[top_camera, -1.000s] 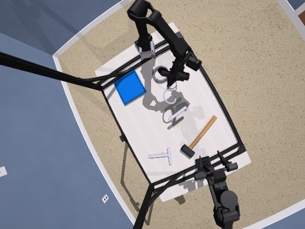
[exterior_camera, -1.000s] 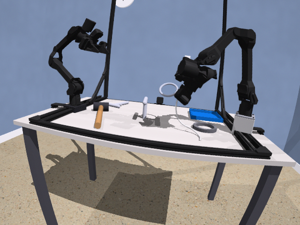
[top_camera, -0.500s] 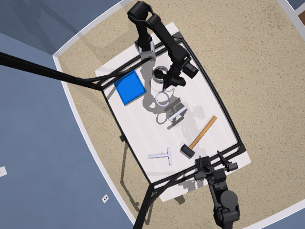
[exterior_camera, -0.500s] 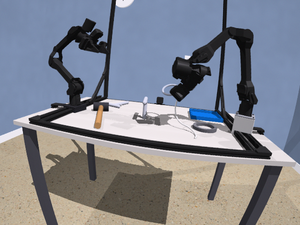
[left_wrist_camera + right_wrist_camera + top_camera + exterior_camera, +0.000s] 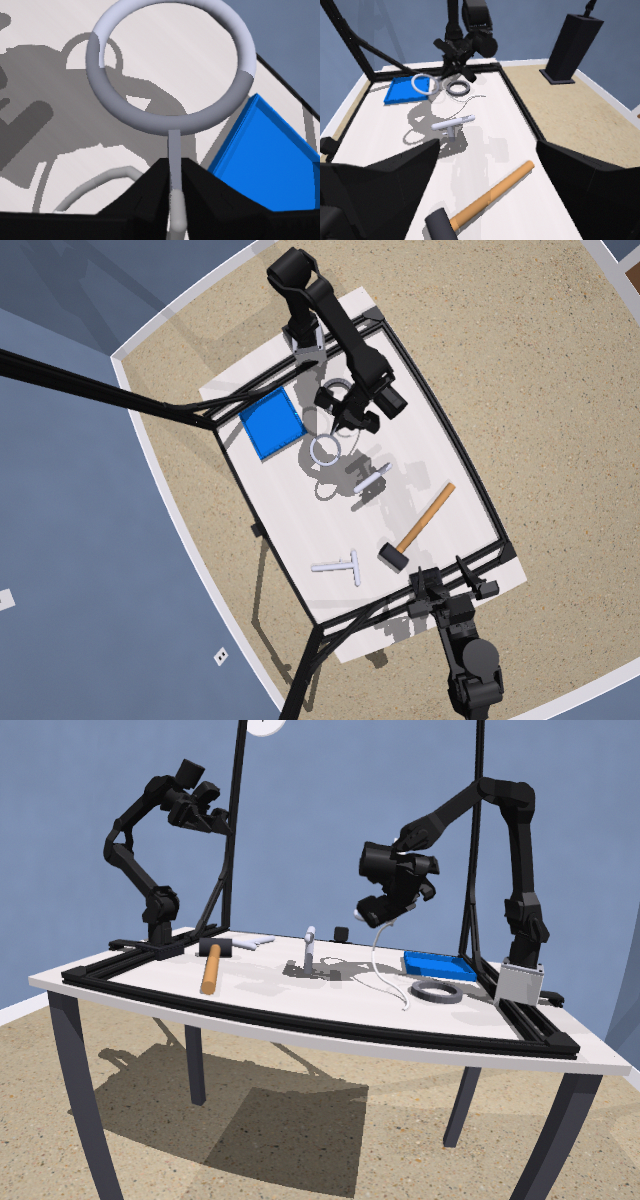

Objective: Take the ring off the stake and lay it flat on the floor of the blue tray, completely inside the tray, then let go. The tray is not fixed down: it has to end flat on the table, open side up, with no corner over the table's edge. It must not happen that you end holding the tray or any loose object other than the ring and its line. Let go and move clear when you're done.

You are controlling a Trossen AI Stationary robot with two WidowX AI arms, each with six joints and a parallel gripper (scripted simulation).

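Right now my left hand is 21 cm past the blue tray, 16 cm above it and 15 cm to the right of it.
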